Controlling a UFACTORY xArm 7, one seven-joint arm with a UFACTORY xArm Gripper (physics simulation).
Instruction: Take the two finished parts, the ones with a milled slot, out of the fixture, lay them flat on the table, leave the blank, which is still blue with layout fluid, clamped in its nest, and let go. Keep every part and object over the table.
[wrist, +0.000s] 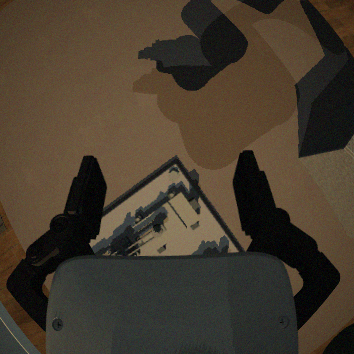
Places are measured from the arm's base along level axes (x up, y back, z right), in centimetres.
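Pixels of known places: gripper, fingertip midpoint: (167, 167).
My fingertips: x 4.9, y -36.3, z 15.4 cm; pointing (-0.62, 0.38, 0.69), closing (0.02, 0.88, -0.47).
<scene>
For each thing: its top centre in the pictures, then the offset to it from my fingertips. "spot": a spot on its surface instead. Level surfaces: height alone.
- fixture, surface spot: (207, 225) spot: dx -21.4, dy +1.3, dz -9.6 cm
- Dark clamp hardware, surface spot: (157, 227) spot: dx -17.4, dy -5.0, dz -5.3 cm
- brown table, its level: dx -22.8 cm
The fixture (207, 225) shows in the lower middle of the wrist view as a pale plate with a dark rim, one corner pointing up the view. Dark clamp hardware (157, 227) stands on it in a slanting row. My gripper (167, 167) is open with nothing between its fingers; the fixture's corner shows between them, farther from the camera. The grey gripper housing hides the near part of the fixture. I cannot make out the slotted parts, and the blue blank does not show.
The brown table (75, 100) spreads around the fixture, with large shadows beyond it. A dark rounded form (222, 42) is at the top. A dark angular block (325, 110) stands at the right, beside a pale grey patch (332, 185). Wood flooring (12, 260) shows past the left edge.
</scene>
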